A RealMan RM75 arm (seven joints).
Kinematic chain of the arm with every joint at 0, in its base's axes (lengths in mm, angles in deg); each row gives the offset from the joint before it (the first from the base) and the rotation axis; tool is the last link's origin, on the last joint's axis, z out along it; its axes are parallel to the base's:
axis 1: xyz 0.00 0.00 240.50 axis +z
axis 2: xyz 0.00 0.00 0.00 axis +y
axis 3: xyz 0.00 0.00 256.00 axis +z
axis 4: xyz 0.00 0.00 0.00 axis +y
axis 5: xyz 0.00 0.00 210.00 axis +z
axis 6: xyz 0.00 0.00 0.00 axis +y
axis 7: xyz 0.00 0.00 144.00 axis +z
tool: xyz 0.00 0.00 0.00
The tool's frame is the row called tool.
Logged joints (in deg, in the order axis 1, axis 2, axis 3, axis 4, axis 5, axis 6, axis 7), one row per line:
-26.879, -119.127, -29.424, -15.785, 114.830, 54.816, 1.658
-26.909, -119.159, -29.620, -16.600, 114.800, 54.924, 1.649
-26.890, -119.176, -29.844, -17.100, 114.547, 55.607, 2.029
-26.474, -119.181, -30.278, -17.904, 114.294, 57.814, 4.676
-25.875, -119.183, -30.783, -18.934, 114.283, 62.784, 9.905
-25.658, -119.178, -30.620, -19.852, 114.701, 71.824, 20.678
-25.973, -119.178, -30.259, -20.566, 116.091, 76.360, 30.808
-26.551, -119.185, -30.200, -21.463, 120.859, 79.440, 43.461
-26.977, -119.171, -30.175, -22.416, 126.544, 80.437, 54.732
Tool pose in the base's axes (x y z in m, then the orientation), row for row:
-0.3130, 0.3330, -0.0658, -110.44, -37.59, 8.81
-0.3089, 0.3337, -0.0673, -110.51, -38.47, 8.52
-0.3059, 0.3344, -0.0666, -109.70, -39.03, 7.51
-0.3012, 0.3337, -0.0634, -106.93, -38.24, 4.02
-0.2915, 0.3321, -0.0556, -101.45, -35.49, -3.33
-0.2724, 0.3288, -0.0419, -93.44, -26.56, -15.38
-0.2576, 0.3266, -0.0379, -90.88, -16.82, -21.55
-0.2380, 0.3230, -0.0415, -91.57, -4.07, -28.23
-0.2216, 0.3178, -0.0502, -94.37, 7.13, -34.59
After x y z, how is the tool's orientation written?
As angles about the fixed x, y, z axes (roll, pitch, yaw), in degrees.
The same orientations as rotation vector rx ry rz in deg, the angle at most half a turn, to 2 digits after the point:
-102.85, -32.83, -30.05
-102.74, -33.12, -31.10
-102.18, -32.74, -32.02
-101.06, -29.77, -32.70
-98.80, -22.81, -33.71
-94.56, -8.01, -33.34
-92.17, 4.01, -30.07
-90.50, 19.46, -25.14
-88.96, 33.43, -20.49

